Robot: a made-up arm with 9 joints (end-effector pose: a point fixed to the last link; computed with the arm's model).
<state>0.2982 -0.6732 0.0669 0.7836 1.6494 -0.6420 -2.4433 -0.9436 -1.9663</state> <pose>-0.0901 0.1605 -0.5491 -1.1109 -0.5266 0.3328</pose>
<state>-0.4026 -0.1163 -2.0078 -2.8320 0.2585 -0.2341 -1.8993 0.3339 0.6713</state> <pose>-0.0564 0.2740 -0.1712 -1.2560 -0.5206 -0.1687</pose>
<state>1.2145 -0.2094 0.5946 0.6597 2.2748 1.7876 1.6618 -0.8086 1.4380</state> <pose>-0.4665 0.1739 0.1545 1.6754 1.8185 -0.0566</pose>
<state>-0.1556 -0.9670 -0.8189 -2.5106 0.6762 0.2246 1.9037 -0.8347 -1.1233</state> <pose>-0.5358 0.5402 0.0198 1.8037 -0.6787 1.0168</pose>
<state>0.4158 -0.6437 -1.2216 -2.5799 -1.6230 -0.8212 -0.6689 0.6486 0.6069</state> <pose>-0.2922 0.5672 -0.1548 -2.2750 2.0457 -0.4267</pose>
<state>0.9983 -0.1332 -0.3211 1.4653 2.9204 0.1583 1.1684 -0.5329 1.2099</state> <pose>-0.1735 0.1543 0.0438 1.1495 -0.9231 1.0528</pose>
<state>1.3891 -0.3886 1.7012 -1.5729 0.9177 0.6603 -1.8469 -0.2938 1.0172</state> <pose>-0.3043 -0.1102 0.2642 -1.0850 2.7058 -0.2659</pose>
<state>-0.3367 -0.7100 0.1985 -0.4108 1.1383 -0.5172 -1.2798 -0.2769 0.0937</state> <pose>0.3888 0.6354 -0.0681 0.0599 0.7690 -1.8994</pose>
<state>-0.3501 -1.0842 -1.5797 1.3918 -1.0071 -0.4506 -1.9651 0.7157 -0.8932</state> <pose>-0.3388 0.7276 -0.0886 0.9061 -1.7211 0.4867</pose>
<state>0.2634 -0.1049 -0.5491 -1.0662 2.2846 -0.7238 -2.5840 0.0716 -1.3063</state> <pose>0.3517 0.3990 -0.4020 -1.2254 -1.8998 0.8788</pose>
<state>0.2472 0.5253 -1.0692 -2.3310 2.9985 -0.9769 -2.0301 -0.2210 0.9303</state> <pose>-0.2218 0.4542 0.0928 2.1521 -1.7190 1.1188</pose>
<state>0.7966 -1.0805 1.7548 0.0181 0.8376 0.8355 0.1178 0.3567 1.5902</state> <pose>-0.2041 0.1648 0.1184 -1.9251 1.7192 -0.8225</pose>
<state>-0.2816 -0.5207 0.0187 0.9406 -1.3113 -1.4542 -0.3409 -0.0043 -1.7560</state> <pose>-0.3780 -0.2002 0.1108 2.4305 -0.8826 1.1629</pose>
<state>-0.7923 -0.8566 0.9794 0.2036 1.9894 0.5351 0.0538 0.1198 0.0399</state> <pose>0.7513 0.5229 -0.0921 -0.0758 -2.7036 0.6337</pose>
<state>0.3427 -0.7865 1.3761 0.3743 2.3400 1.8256 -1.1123 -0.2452 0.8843</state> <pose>-0.1803 0.4785 0.2868 -1.3516 2.2746 -0.5723</pose>
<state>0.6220 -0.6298 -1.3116 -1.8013 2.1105 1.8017 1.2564 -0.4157 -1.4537</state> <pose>-0.3728 -0.5287 0.0929 -2.3633 -0.4428 -1.9772</pose>
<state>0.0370 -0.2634 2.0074 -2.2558 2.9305 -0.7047 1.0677 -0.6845 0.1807</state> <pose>-0.0968 0.6339 0.3449 -1.7966 2.2736 -0.4085</pose>
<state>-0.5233 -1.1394 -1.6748 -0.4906 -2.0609 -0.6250 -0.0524 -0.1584 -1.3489</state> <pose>0.8006 0.0065 0.3906 -1.8501 -1.8505 -1.4996</pose>
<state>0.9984 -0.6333 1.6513 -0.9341 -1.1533 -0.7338 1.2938 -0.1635 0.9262</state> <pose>-0.3697 -0.0737 -0.1751 -0.6233 -1.3543 -1.8687</pose>
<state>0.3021 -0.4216 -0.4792 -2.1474 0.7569 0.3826 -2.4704 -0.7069 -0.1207</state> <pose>-0.3241 0.0122 0.3278 0.6242 1.7271 1.1901</pose>
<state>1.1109 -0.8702 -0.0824 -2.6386 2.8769 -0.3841 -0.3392 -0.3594 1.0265</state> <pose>-0.3039 -0.1280 -0.0760 -0.3388 -1.0354 0.4829</pose>
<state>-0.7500 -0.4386 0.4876 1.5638 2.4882 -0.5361 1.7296 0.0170 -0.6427</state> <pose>-0.2828 -0.0660 0.0745 -1.8341 0.4309 0.7786</pose>
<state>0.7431 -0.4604 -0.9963 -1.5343 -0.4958 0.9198 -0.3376 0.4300 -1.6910</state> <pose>0.3828 0.1255 0.3942 -0.0776 -0.5631 -1.6633</pose>
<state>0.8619 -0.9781 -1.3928 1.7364 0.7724 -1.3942 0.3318 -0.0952 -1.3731</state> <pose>-0.4381 -0.6079 0.2354 2.3376 0.3443 1.4920</pose>
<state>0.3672 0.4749 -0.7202 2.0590 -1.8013 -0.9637 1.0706 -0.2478 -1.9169</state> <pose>0.3125 -0.1779 -0.4761 0.5116 0.9131 -2.3383</pose>
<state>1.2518 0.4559 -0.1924 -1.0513 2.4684 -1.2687 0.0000 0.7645 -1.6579</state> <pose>-0.9052 -0.3403 0.2311 -0.9201 0.5207 1.9756</pose>
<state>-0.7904 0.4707 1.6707 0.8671 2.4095 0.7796 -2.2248 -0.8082 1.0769</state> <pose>0.0335 0.4154 0.0635 -0.3841 1.9175 -1.9623</pose>
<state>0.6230 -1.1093 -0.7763 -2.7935 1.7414 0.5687 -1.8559 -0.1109 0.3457</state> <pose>-0.1613 0.0182 0.3526 -1.5063 0.9784 2.0048</pose>
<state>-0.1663 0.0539 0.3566 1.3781 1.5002 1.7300 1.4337 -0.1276 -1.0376</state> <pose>0.3711 0.7863 0.4289 -0.2821 -3.0514 -0.4344</pose>
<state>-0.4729 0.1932 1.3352 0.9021 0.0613 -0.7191 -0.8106 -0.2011 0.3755</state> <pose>0.3670 0.0450 -0.0428 -0.9218 -1.4646 1.6714</pose>
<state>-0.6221 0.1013 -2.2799 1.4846 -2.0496 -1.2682 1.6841 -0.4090 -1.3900</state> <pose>-0.4702 -0.0069 0.1566 -2.0907 1.2540 0.4045</pose>
